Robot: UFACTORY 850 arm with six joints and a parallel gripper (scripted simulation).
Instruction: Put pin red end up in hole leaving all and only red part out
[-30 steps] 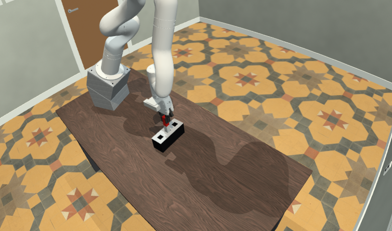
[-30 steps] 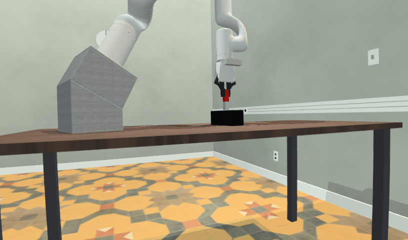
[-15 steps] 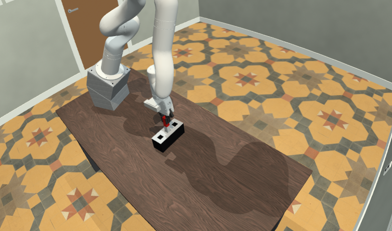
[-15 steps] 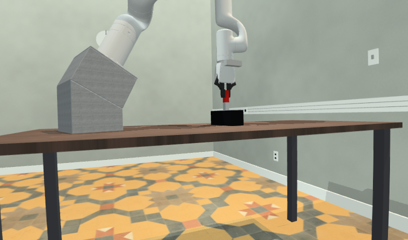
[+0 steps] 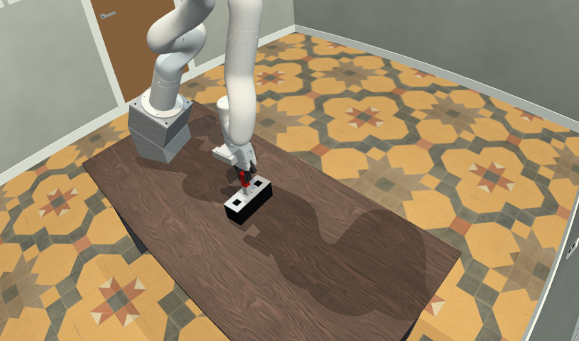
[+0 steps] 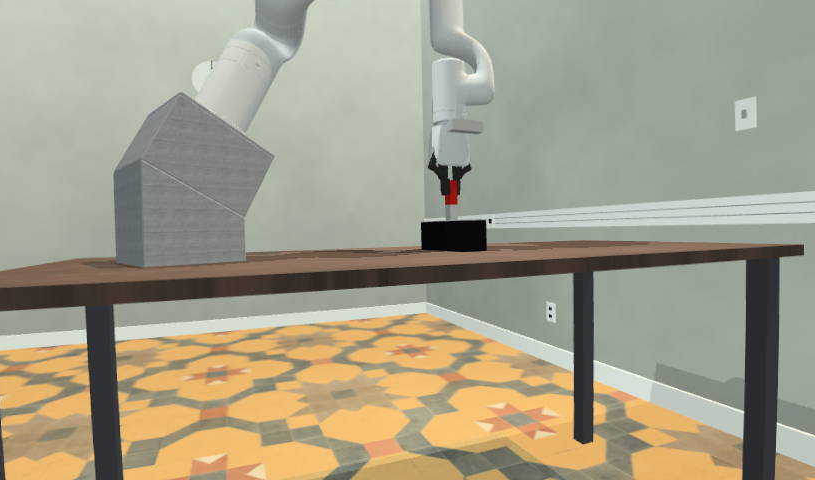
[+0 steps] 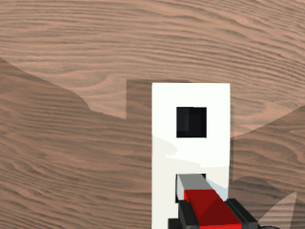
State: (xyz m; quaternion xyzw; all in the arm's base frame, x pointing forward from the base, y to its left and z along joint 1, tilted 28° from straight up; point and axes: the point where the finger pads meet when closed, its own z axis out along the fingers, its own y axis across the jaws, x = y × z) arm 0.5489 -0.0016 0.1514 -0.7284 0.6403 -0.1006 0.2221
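Now: hand 10 mm above the pin. Round my hand: black block (120 mm below).
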